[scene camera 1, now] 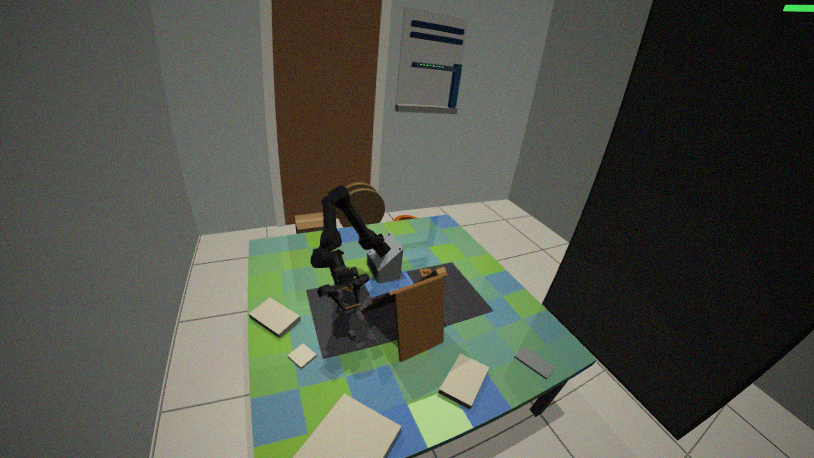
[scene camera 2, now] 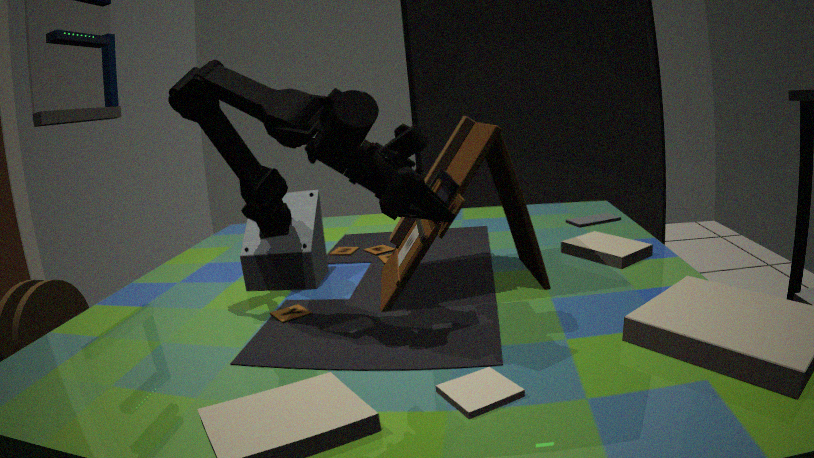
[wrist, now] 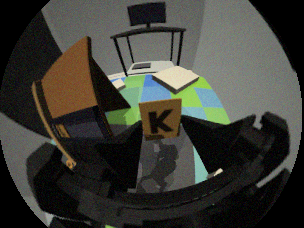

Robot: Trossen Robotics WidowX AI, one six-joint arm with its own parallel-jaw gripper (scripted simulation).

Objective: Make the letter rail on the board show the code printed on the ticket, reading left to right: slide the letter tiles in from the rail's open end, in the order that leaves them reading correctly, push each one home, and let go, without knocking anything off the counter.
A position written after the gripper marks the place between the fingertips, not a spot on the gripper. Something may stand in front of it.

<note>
In view: the gripper (scene camera 2: 451, 215), a brown a-frame board (scene camera 2: 471, 142) and a dark mat (scene camera 2: 446, 317).
The gripper shows as well in scene camera 1 (scene camera 1: 351, 307) and in the wrist view (wrist: 161, 120). The brown a-frame board is seen too in scene camera 1 (scene camera 1: 419, 313) and in the wrist view (wrist: 75, 91). The dark mat shows as well in scene camera 1 (scene camera 1: 338, 332).
</note>
